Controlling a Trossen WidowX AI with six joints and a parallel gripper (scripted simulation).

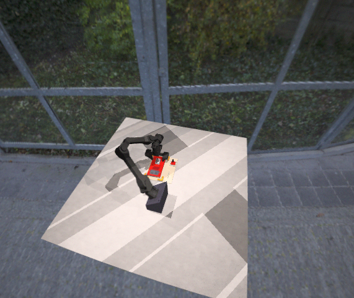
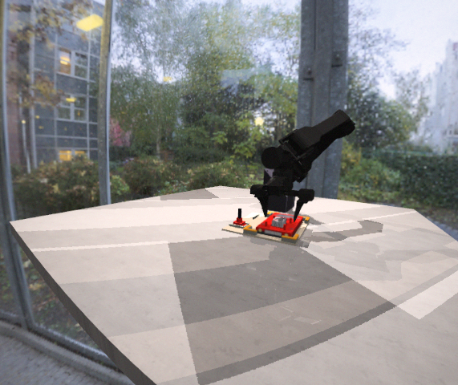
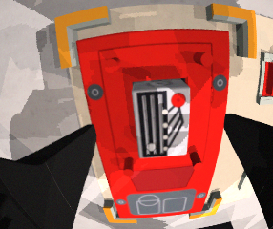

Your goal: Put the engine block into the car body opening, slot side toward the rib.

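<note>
The engine block lies 20 mm below my gripper tip. Round my gripper tip: black peg 120 mm to the right, 30 mm ahead, 10 mm below.
</note>
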